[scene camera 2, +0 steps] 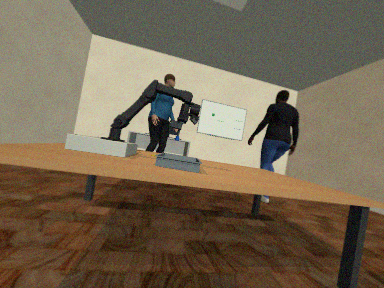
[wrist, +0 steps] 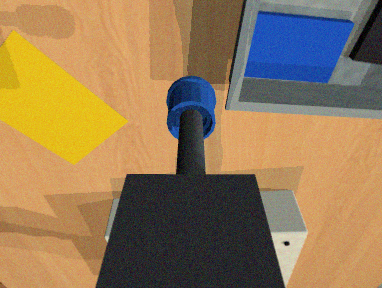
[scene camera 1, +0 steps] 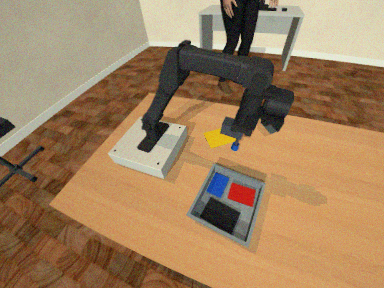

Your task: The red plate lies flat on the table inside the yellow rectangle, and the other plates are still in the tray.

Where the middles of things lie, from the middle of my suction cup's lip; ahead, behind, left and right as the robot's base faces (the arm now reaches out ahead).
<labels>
My suction cup is 140 mm above the blue plate (wrist: 305,48), 110 mm to the left of it and 30 mm past it. From my suction cup the other things lie so: grey tray (scene camera 1: 242,232) (170 mm to the right, 130 mm below, 30 mm ahead); then black plate (scene camera 1: 218,214) (220 mm to the right, 140 mm below, 20 mm ahead); then yellow rectangle (wrist: 52,108) (170 mm to the left, 150 mm below, 100 mm behind).
</labels>
